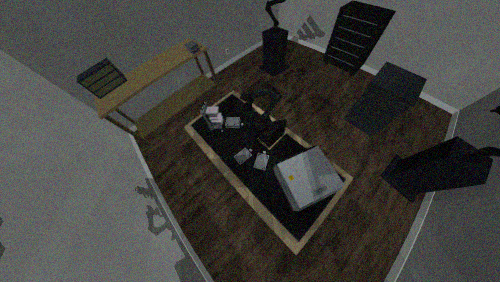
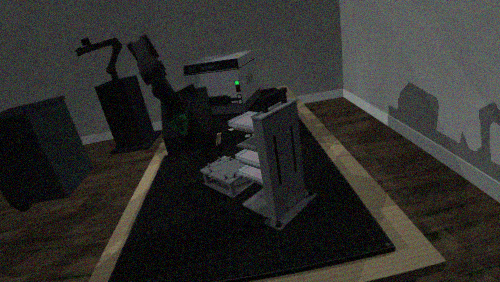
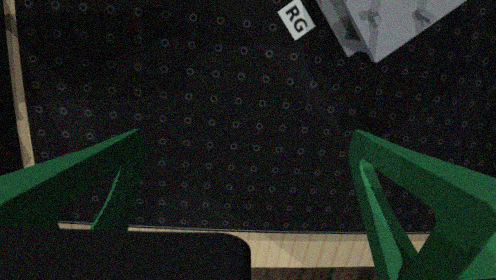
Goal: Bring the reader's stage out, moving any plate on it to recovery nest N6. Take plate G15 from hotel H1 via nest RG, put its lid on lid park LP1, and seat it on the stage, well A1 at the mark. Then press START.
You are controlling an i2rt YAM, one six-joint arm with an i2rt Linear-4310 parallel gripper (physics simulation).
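Frame: origin at the arm's base, x left, y back, z up, level; millimetres.
Where they show: gripper, fingertip midpoint: (image 1: 247, 114) (image 2: 186, 132) (image 3: 247, 141); arm's base, origin of the base link: (image 1: 271, 126).
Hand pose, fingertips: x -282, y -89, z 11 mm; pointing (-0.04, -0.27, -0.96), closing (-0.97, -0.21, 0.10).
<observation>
Each offset is from my fingertips to the top centre of the thing. "spot": to the spot under its first point. Level surfaces: height alone.
My gripper (image 3: 247, 141) (image 2: 178, 124) is open and empty, its green fingers wide apart above the dark mat. Nest RG {dz -93, dx -122, dy -147 mm} (image 3: 400, 20) (image 2: 227, 172) (image 1: 233, 122) is a pale raised stand beyond the right finger, beside its RG label {spot: dz -169, dx -51, dy -69 mm} (image 3: 296, 19). Hotel H1 (image 2: 280, 160) (image 1: 204, 111) is a grey upright tower next to the nest, with several white plates on its shelves; G15 cannot be told apart. The reader {dz +165, dx +833, dy -56 mm} (image 1: 307, 177) (image 2: 220, 82) is a pale box with a green light. Its stage and START button cannot be made out. LP1 and N6 are unreadable.
Two flat grey holders {spot: dz -160, dx +291, dy -304 mm} (image 1: 243, 156) {spot: dz -158, dx +453, dy -197 mm} (image 1: 261, 161) lie between the hotel and the reader. The black mat {dz -169 mm} (image 1: 220, 142) (image 2: 340, 230) has a wooden table border (image 1: 235, 177) (image 2: 400, 220) (image 3: 310, 250). A wooden bench (image 1: 150, 72) and dark cabinets stand around the table.
</observation>
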